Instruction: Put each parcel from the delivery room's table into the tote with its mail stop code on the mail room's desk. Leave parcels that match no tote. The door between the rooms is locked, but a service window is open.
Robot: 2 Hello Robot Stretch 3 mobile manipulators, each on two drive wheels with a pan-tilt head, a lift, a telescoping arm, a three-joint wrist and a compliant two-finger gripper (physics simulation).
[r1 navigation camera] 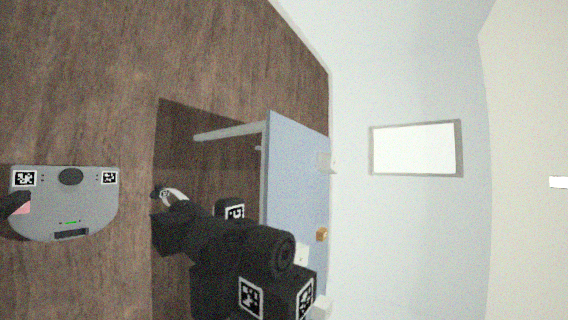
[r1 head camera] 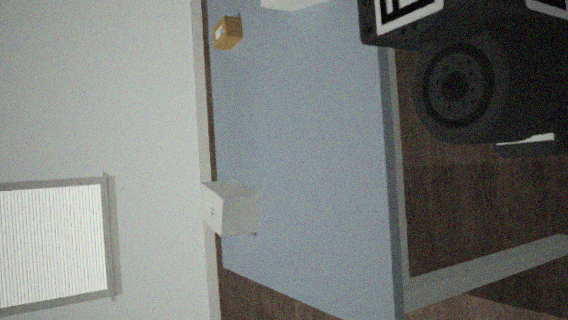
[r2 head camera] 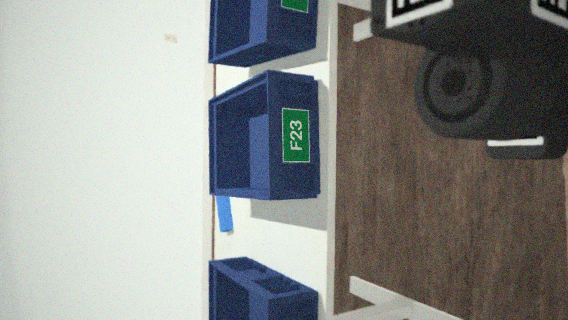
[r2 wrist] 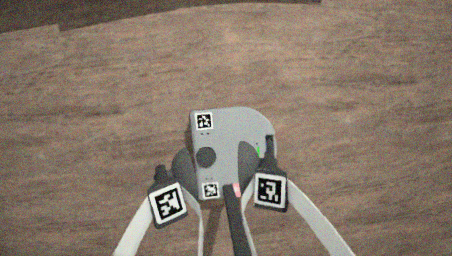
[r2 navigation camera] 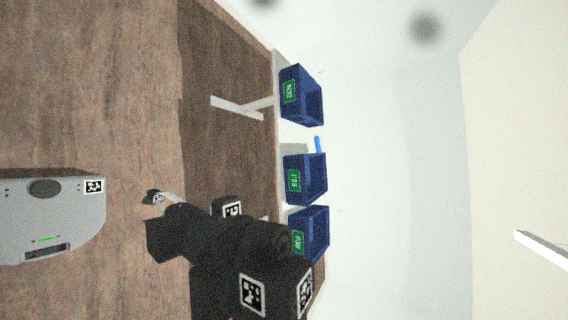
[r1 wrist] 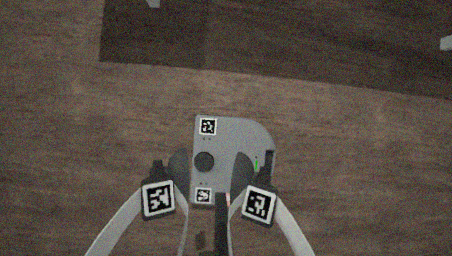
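Parcels on the blue delivery table (r1 head camera: 310, 150) (r1 navigation camera: 292, 175): an orange one (r1 head camera: 228, 32) (r1 navigation camera: 321, 234), a white one (r1 head camera: 239, 210) (r1 navigation camera: 326, 162) near the far end, and two more white ones (r1 navigation camera: 301, 254) (r1 navigation camera: 321, 307), partly behind my r1 arm. Their codes are unreadable. Tote F23 (r2 head camera: 277, 175) (r2 navigation camera: 295, 162) stands between tote N32 (r2 head camera: 292, 307) (r2 navigation camera: 295, 112) and tote F36 (r2 head camera: 292, 42) (r2 navigation camera: 306, 225) on the white desk (r2 head camera: 285, 237). My r1 gripper (r1 wrist: 211, 170) is open and empty above its own base. My r2 gripper (r2 wrist: 216, 165) is open and empty above its own base.
The r1 base (r1 navigation camera: 95, 200) (r1 wrist: 225, 130) and r2 base (r2 navigation camera: 75, 210) (r2 wrist: 227, 122) are grey. A blue strip (r2 head camera: 225, 215) (r2 navigation camera: 317, 144) lies on the desk between F23 and N32. A framed bright panel (r1 head camera: 55, 245) (r1 navigation camera: 415, 150) is on the wall behind the delivery table.
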